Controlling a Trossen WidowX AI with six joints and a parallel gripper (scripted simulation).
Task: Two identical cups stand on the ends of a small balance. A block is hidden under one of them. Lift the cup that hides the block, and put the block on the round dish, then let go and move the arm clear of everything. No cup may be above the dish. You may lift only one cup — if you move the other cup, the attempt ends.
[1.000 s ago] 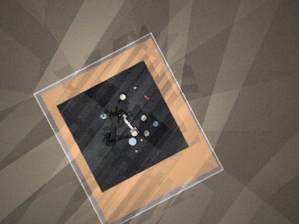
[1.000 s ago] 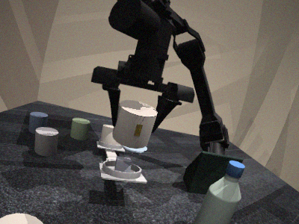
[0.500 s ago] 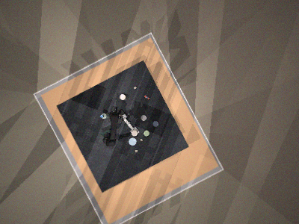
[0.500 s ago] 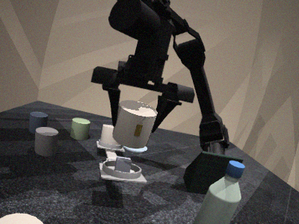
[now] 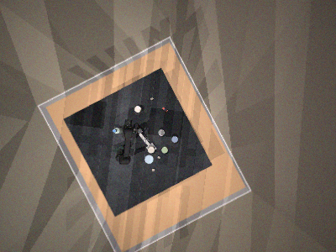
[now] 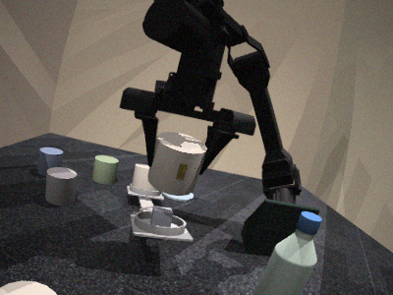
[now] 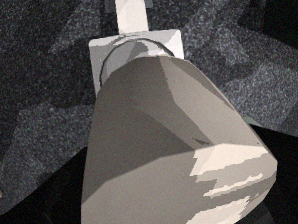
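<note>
My gripper tip is 80 mm above the grey block and 10 mm to the left of it. From my gripper tip the other things lie so: white balance 150 mm below, 130 mm to the right, 20 mm ahead; white balance beam 130 mm to the right, 130 mm below, 20 mm ahead; round pale blue dish 360 mm to the right, 170 mm below, 70 mm behind.
</note>
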